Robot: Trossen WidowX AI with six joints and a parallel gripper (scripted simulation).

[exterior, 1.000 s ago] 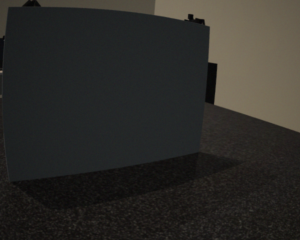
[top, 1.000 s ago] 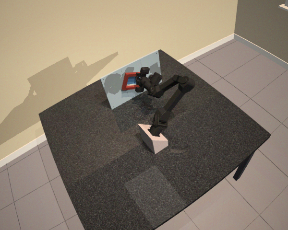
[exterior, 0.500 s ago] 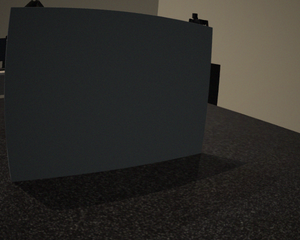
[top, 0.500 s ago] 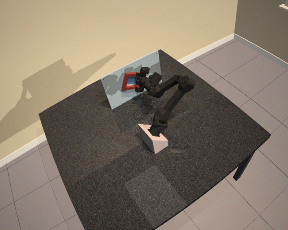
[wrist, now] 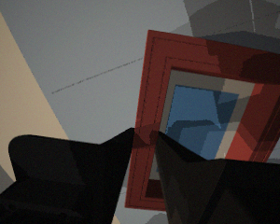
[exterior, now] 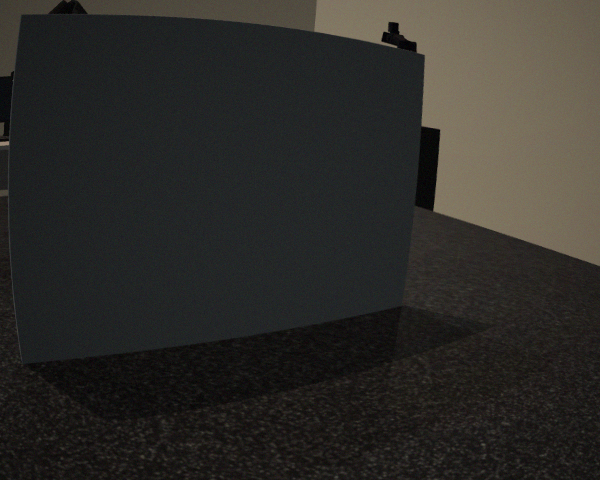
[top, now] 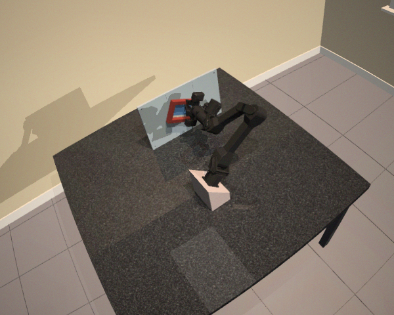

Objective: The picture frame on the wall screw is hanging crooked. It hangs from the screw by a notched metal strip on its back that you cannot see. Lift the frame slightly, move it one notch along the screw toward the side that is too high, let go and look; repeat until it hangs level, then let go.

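My gripper tip is 1 cm short of the picture frame, 3 cm to the right of it and 5 cm above it. From my gripper tip the other things lie so: grey wall panel 2 cm ahead, 1 cm to the left, 7 cm below.
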